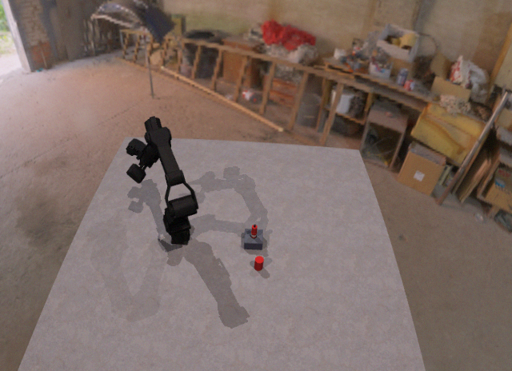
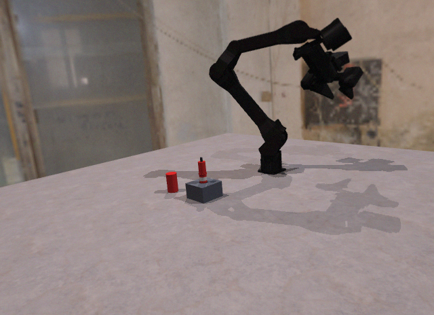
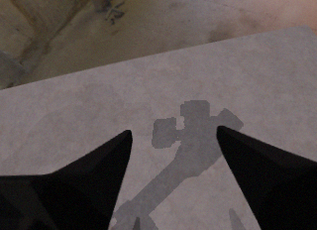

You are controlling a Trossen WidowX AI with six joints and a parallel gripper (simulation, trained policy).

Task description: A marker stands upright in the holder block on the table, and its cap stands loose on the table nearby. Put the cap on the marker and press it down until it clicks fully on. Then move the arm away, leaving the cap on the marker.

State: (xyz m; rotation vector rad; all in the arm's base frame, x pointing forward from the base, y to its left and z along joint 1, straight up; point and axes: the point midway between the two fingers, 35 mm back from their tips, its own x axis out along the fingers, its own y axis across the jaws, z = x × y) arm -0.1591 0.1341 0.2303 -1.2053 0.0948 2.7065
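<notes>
The red cap is 480 mm ahead of my gripper tip, 250 mm to the right of it and 180 mm below it. The rest, counted from my gripper tip: holder block 460 mm ahead, 180 mm below, 140 mm to the right.
</notes>
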